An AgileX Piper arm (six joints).
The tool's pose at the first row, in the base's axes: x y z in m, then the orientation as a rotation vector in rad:
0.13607 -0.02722 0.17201 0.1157 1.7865 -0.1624
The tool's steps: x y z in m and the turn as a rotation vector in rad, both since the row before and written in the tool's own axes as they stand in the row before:
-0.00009 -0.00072 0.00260 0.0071 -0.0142 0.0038
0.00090 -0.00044 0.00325 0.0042 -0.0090 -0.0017
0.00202 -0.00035 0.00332 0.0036 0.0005 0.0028
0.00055 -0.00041 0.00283 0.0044 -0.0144 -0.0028
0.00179 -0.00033 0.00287 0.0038 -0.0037 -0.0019
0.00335 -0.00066 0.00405 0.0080 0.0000 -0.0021
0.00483 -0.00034 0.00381 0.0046 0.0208 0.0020
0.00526 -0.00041 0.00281 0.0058 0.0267 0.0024
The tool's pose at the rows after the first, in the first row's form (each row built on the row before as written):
0.13847 -0.02838 0.17157 0.1227 1.7716 -0.1665
0.14134 -0.02940 0.17006 0.1233 1.7625 -0.1718
0.14408 -0.03038 0.16746 0.1284 1.7625 -0.1729
0.14662 -0.03132 0.16640 0.1276 1.7481 -0.1793
0.14900 -0.03222 0.16415 0.1283 1.7443 -0.1841
0.15218 -0.03371 0.16019 0.1323 1.7439 -0.1926
0.15491 -0.03491 0.15480 0.1398 1.7641 -0.1944
0.15647 -0.03596 0.14913 0.1493 1.7900 -0.1967

